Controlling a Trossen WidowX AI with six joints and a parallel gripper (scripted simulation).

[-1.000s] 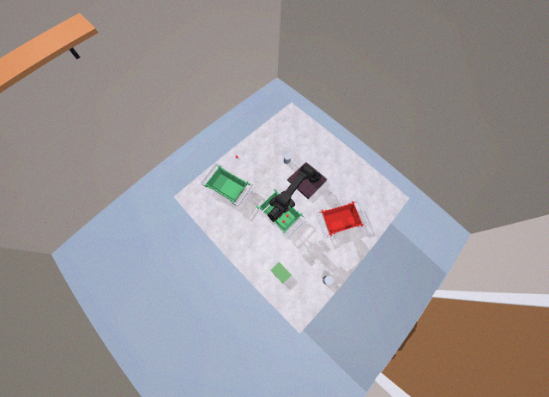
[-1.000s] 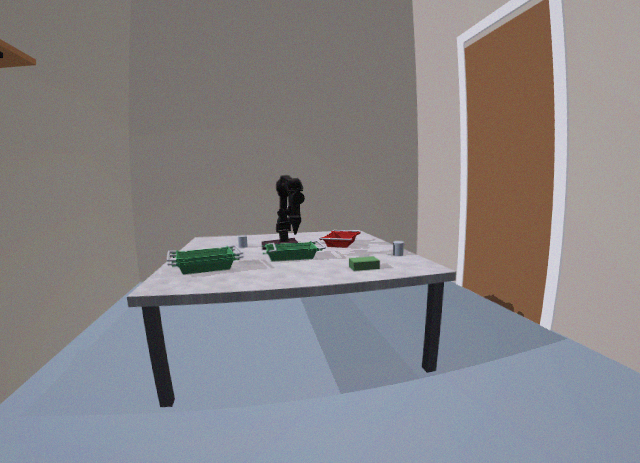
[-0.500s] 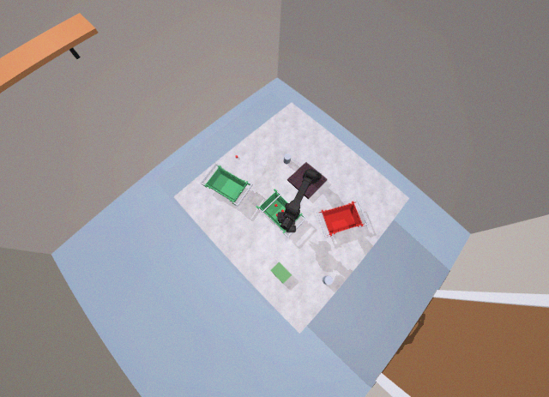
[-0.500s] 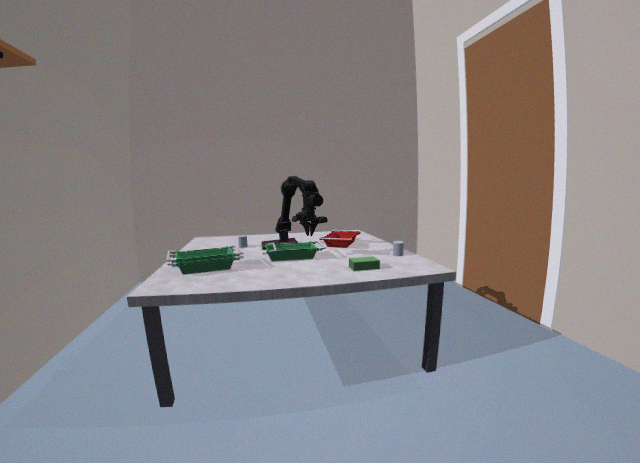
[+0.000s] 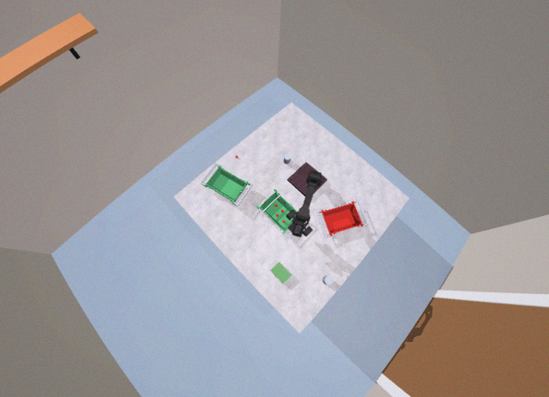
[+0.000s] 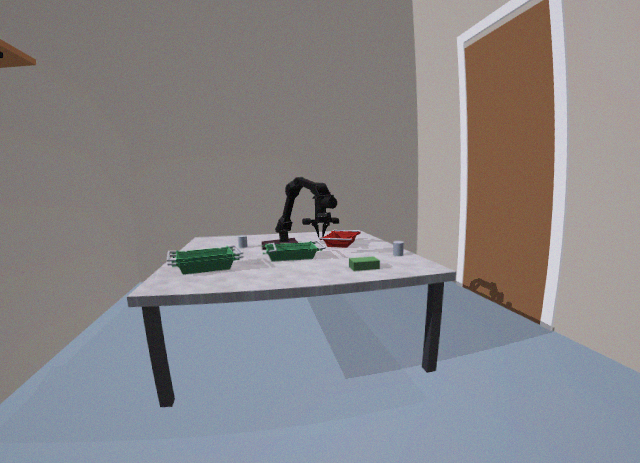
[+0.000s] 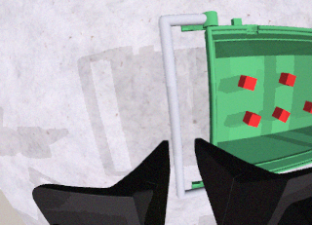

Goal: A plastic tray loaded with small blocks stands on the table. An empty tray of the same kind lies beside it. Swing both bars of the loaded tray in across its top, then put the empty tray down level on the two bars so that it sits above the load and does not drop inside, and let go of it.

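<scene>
My gripper tip is 310 mm past the red tray, 140 mm to the right of it and 50 mm above it. Round my gripper tip: green block (260 mm ahead, 180 mm to the left, 80 mm below).
</scene>
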